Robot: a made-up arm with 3 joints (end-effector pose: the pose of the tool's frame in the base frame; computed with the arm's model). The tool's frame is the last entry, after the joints. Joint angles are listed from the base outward.
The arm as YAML. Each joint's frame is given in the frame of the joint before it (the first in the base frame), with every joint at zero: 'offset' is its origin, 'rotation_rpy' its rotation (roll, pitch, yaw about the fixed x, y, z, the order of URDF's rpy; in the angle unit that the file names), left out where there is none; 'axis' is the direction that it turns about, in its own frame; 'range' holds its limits. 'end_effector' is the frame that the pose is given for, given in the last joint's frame.
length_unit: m
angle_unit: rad
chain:
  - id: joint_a
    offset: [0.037, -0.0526, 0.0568]
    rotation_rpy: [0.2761, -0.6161, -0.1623]
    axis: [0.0, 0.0, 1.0]
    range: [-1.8, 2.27]
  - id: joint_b
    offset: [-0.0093, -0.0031, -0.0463]
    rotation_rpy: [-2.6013, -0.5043, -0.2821]
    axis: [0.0, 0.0, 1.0]
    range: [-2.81, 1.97]
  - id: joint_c
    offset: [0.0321, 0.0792, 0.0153]
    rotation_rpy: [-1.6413, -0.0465, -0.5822]
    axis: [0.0, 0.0, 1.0]
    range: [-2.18, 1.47]
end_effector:
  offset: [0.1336, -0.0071, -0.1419]
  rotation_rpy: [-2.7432, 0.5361, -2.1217]
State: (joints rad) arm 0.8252 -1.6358 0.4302
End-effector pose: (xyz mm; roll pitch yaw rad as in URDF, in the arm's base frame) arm -24.5 -65.5 -76.1 2.8085 0.6894 0.5016
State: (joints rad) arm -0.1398 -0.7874 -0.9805
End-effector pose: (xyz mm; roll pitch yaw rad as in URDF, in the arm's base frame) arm 164.9 68.5 -7.6 2.8034 1.3550 -1.9924
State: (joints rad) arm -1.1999 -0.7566 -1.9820
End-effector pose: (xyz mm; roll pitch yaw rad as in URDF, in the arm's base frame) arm 172.3 -23.2 -109.7 1.9028 0.1961 2.2228
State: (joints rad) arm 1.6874 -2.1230 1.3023
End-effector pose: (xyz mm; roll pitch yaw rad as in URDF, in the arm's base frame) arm 114.8 -158.6 65.5 0.5127 1.1944 -0.1066
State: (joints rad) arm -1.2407 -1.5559 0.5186
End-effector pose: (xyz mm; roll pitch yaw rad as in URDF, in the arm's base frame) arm 84.6 80.9 56.7 -1.7479 0.7350 0.0198
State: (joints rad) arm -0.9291 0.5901 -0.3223
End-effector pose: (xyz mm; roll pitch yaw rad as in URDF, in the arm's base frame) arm 146.4 -128.8 82.1 0.4400 -0.0142 0.7936
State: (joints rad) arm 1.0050 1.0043 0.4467
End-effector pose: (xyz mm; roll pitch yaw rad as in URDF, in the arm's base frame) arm 74.1 -14.8 136.7 -0.4706 0.3442 1.5889
